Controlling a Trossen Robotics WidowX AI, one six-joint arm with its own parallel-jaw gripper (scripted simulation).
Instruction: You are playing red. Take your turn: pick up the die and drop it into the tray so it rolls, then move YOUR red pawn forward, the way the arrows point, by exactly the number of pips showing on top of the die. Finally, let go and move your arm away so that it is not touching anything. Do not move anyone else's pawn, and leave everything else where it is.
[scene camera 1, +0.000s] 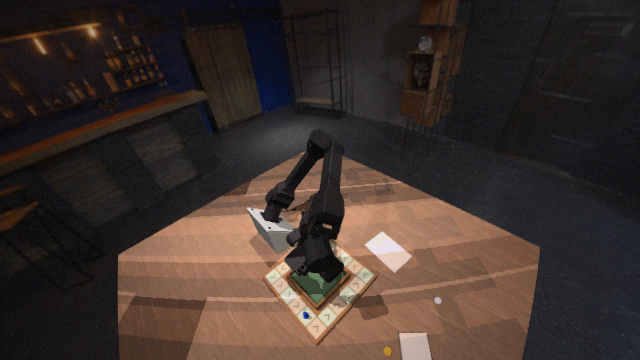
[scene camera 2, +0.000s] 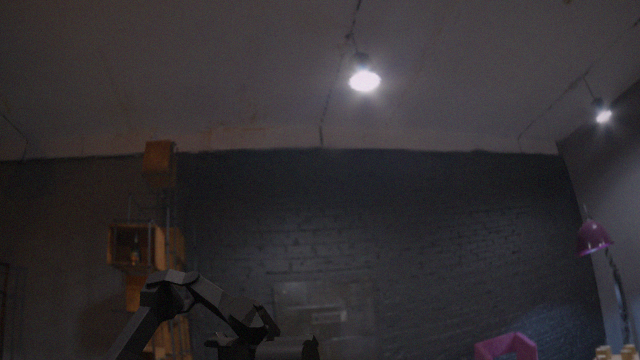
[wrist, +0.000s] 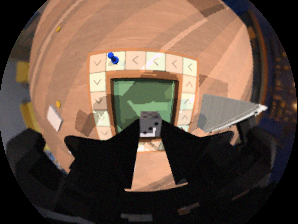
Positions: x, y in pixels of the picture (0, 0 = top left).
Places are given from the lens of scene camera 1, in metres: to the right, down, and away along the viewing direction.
my gripper (scene camera 1: 314, 266): -0.02, 0.27, 0.58
white sheet (scene camera 1: 387, 250): 0.25, 0.27, 0.69
green tray (scene camera 1: 313, 284): -0.02, 0.35, 0.61
The marked spots on the green tray and the white sheet are 0.30 m apart.
